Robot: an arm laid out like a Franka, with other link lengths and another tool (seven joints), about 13 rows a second.
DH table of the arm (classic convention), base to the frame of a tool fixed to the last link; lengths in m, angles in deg. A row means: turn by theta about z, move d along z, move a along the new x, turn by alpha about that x. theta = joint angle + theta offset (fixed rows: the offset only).
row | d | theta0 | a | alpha
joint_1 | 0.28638 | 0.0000 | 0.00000 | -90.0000
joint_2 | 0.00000 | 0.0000 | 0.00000 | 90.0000
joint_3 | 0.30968 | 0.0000 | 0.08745 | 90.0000
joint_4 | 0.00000 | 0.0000 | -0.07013 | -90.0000
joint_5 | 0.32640 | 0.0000 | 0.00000 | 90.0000
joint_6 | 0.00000 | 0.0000 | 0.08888 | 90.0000
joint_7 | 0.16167 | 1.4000 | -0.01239 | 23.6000
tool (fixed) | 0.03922 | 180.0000 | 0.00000 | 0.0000
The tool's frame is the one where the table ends.
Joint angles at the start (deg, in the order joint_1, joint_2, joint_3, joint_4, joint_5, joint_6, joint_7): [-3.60, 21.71, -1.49, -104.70, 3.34, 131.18, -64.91]
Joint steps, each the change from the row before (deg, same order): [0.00, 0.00, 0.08, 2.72, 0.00, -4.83, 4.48]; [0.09, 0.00, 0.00, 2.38, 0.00, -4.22, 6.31]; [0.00, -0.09, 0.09, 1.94, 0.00, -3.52, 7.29]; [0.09, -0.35, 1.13, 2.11, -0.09, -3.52, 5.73]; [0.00, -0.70, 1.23, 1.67, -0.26, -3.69, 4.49]
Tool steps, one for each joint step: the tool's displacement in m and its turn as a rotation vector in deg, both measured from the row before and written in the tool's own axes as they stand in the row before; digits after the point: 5 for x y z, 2 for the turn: [-0.00320, 0.00638, -0.00983, -1.92, -0.89, 4.29]; [-0.00308, 0.00720, -0.00842, -1.58, -1.56, 5.98]; [-0.00250, 0.00755, -0.00731, -1.20, -2.01, 6.88]; [-0.00911, 0.01597, -0.00749, -1.04, -1.24, 4.28]; [-0.00458, 0.01817, -0.00703, -1.00, -0.34, 3.24]
